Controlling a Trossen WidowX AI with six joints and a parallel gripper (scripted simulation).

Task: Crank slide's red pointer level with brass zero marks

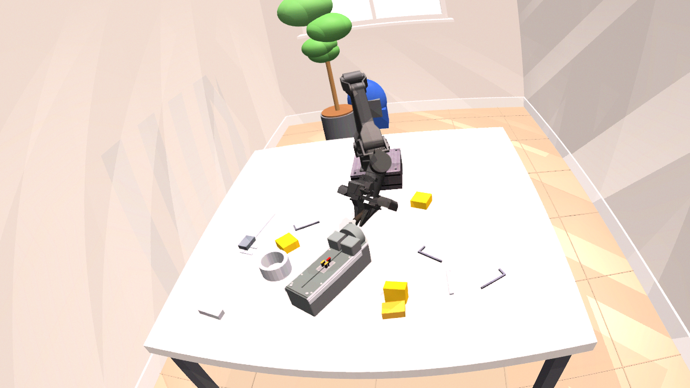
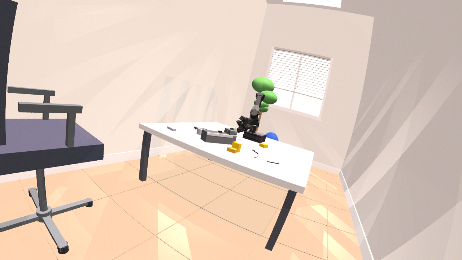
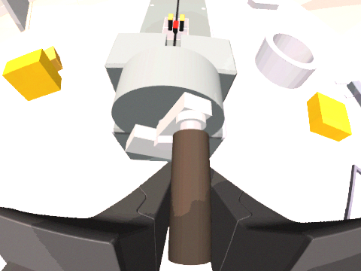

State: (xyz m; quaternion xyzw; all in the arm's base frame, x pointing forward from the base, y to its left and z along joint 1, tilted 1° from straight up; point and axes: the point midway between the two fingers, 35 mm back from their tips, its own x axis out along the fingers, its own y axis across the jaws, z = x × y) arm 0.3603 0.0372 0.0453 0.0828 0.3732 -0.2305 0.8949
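Now: the brown crank handle 1 cm behind my gripper tip, 1 cm to the left of it and 3 cm above it. Round my gripper tip: red pointer: 14 cm ahead, 6 cm to the right, 1 cm below.
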